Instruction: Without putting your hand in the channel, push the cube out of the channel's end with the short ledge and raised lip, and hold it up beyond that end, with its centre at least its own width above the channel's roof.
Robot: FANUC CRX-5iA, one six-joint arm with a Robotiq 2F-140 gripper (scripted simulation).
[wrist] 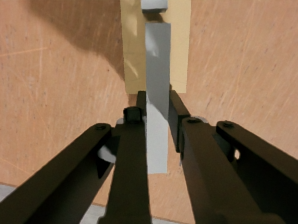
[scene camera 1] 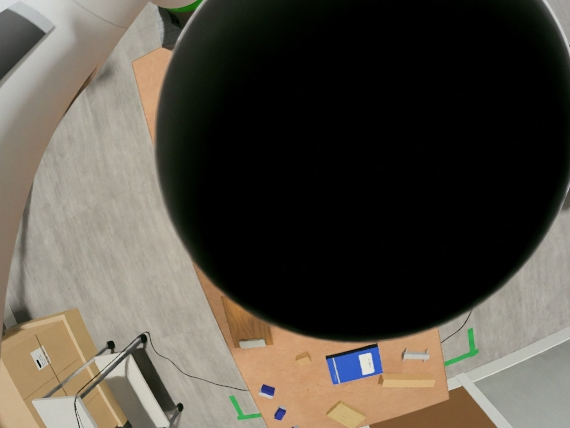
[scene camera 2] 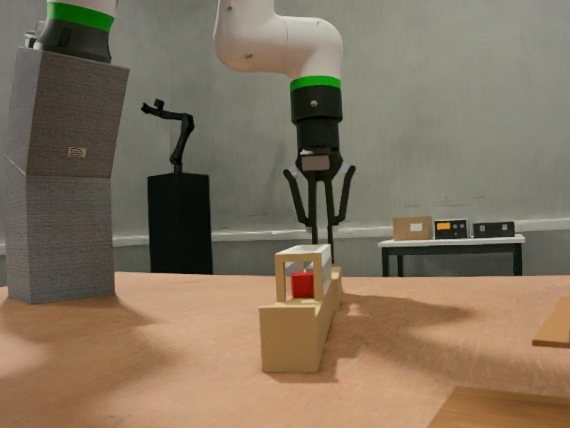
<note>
The pictures show: my gripper, a thin grey stick and a tan channel.
My gripper is seen too in the wrist view.
</note>
